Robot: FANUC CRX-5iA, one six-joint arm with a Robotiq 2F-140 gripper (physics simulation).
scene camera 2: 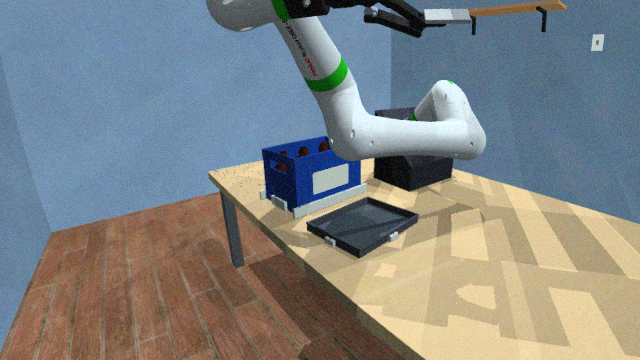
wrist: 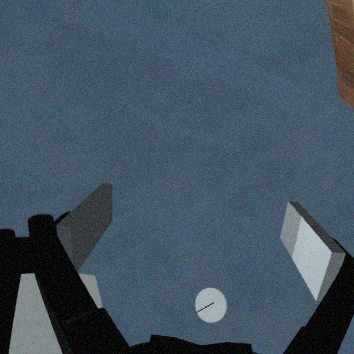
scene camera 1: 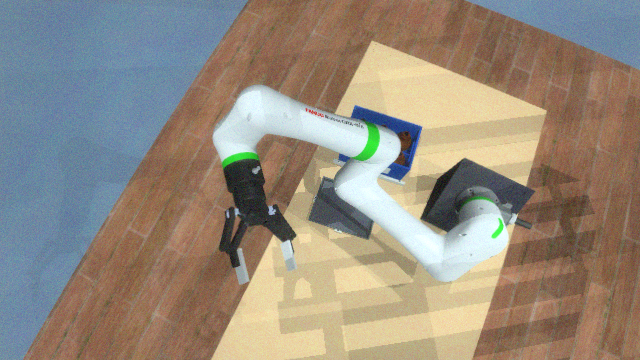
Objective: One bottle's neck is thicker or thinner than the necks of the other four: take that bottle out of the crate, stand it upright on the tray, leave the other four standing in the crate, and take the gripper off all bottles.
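Frame: origin at the arm's base, x right, y back, z down, level; millimetres.
Seen in the pictures: gripper, fingertip midpoint: (wrist: 197, 211) (scene camera 1: 270, 276); arm's base at its link origin: (scene camera 1: 476, 204).
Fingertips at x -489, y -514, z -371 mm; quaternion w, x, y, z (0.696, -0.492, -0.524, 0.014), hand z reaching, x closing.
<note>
Offsets run from my fingertips to a thing's top centre. "pt": to the spot under its first point. Level surfaces: height alone.
The blue crate {dx +595, dy +105, dz +371 mm} (scene camera 1: 390, 118) (scene camera 2: 304, 184) stands on the table, partly covered by the arm in both scene views. Brown bottles show inside it: one bottle {dx +649, dy +189, dz +383 mm} (scene camera 1: 404, 140) at the right in scene camera 1, and bottle tops, such as one bottle {dx +638, dy +99, dz +383 mm} (scene camera 2: 304, 151), above the rim in scene camera 2. The arm hides others, and neck widths cannot be compared. The dark tray {pt dx +293, dy +65, dz +541 mm} (scene camera 1: 338, 211) (scene camera 2: 355, 224) lies beside the crate and shows no bottle. My gripper (scene camera 1: 266, 274) (scene camera 2: 457, 17) (wrist: 197, 211) is open and empty, high up and well away from crate and tray.
Pale strips {pt dx +490, dy +97, dz +532 mm} (scene camera 2: 330, 201) border the crate's base. A black pedestal box (scene camera 1: 505, 186) (scene camera 2: 414, 172) stands on the table {dz +546 mm} (scene camera 1: 460, 100) (scene camera 2: 525, 250) under the arm's base. A wooden wall shelf (scene camera 2: 520, 8) shows behind the fingers. My forearm (scene camera 1: 310, 122) (scene camera 2: 320, 55) extends above the crate.
</note>
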